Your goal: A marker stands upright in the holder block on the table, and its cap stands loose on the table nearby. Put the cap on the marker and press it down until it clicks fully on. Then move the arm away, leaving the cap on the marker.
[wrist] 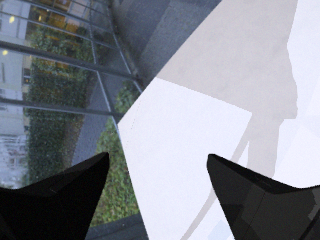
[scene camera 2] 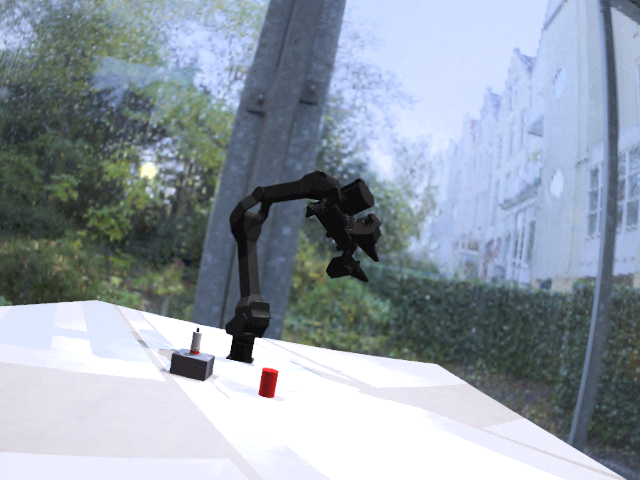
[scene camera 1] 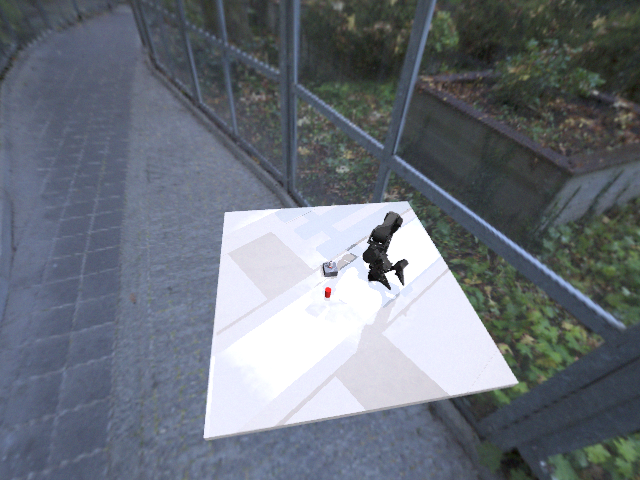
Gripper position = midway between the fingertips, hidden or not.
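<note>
My gripper [scene camera 2: 372, 271]. Gripper [wrist: 158, 159] too. Also gripper [scene camera 1: 397, 287].
</note>
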